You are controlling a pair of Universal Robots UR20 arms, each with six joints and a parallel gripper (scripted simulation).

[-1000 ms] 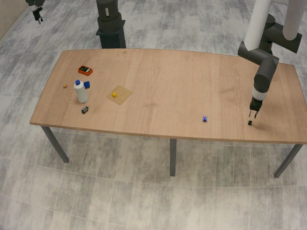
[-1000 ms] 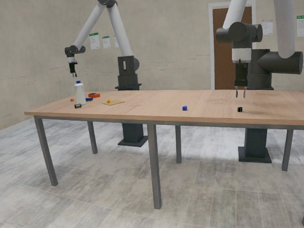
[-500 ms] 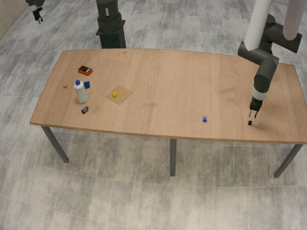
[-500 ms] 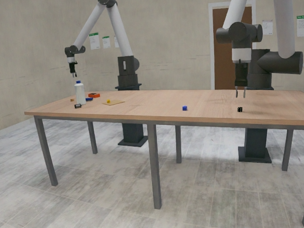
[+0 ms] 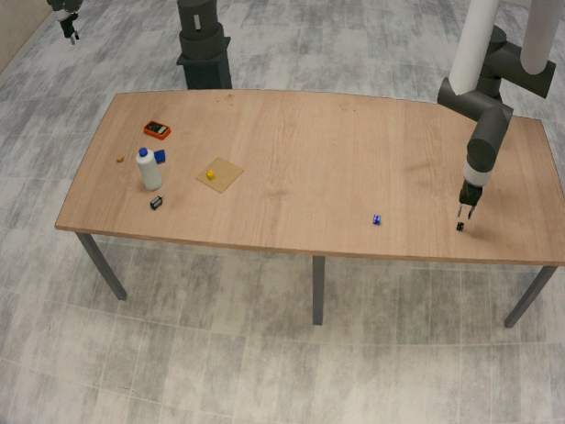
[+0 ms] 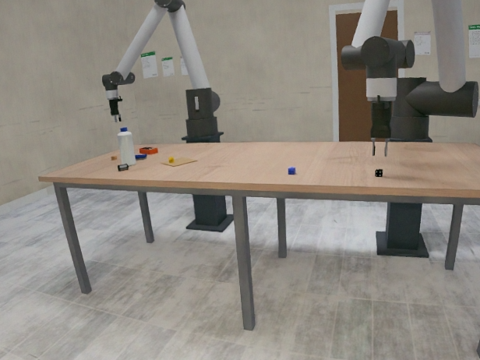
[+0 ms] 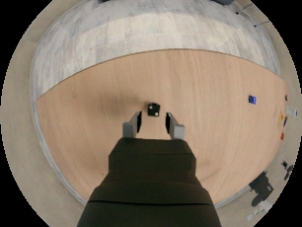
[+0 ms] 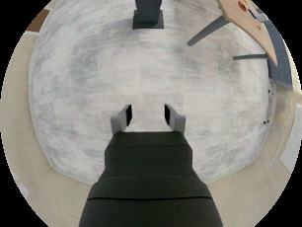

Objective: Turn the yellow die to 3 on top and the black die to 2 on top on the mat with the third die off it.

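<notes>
My left gripper is now 80 mm above the black die. Also, from my left hand: tan mat: 970 mm to the right, 90 mm below, 80 mm behind; then yellow die: 990 mm to the right, 80 mm below, 60 mm behind; then blue die: 330 mm to the right, 80 mm below, 30 mm ahead.
</notes>
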